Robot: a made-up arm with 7 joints.
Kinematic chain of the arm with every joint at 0, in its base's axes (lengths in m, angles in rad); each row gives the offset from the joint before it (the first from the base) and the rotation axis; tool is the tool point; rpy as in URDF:
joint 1: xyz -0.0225 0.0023 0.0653 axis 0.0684 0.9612 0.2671
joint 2: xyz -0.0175 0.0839 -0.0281 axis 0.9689 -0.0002 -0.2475
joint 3: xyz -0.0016 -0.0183 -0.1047 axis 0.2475 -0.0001 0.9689
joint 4: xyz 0.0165 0.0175 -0.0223 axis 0.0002 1 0
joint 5: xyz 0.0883 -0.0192 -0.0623 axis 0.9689 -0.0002 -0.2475
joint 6: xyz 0.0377 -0.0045 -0.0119 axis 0.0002 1 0
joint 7: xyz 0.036 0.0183 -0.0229 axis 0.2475 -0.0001 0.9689
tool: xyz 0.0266 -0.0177 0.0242 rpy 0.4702 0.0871 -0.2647
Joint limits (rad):
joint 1: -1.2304..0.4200
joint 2: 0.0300..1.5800
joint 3: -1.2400..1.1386
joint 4: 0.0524..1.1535
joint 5: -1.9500..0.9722
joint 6: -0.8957..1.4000
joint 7: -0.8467..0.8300
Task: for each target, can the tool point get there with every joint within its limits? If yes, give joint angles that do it. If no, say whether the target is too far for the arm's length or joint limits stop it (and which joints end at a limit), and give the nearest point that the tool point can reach.
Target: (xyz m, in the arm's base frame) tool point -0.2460 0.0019 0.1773
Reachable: no: joint limits stop it (at a limit: joint 1, joint 2, joint 3, joint 4, joint 6, joint 7) | nearest point -0.0347 0.1929 0.2223 | short by 0.288 m
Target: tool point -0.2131 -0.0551 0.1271
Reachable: no: joint limits stop it (at a limit: joint 1, joint 2, joint 3, joint 4, joint 5, joint 6) | nearest point -0.1119 -0.1285 -0.0990 | short by 0.258 m
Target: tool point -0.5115 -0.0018 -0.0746
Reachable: no: too far | nearest point -0.2601 0.0381 -0.1771 | short by 0.274 m
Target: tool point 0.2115 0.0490 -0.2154
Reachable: yes | joints -0.6958 0.5243 -0.8798 0.4548 -0.7394 1.0749 0.4329
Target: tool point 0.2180 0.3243 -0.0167
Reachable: yes | joints -0.8032 0.9977 0.7186 0.9820 0.6397 0.1325 -0.1324
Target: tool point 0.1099 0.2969 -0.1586
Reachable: yes | joints 0.0565 0.9847 0.1175 0.2606 -0.2340 0.9784 0.4279
